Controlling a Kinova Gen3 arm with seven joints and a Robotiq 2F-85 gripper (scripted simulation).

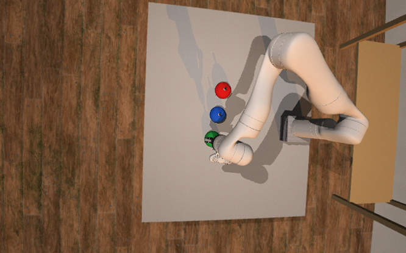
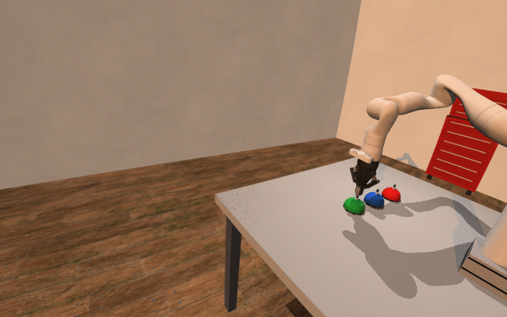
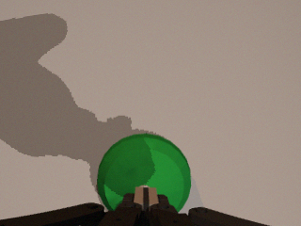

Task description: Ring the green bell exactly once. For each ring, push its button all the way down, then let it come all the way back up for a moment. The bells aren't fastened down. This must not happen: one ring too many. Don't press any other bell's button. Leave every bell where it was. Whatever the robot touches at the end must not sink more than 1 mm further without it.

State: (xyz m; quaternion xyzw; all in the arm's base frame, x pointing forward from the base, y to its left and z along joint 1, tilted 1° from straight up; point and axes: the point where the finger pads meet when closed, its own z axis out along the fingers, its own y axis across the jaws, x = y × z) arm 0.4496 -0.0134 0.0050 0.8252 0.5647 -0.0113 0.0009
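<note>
Now: the green bell 4 cm below my hand. Also, from my hand: blue bell 5 cm behind, 12 cm to the right, 4 cm below; then red bell 9 cm behind, 24 cm to the right, 4 cm below.
</note>
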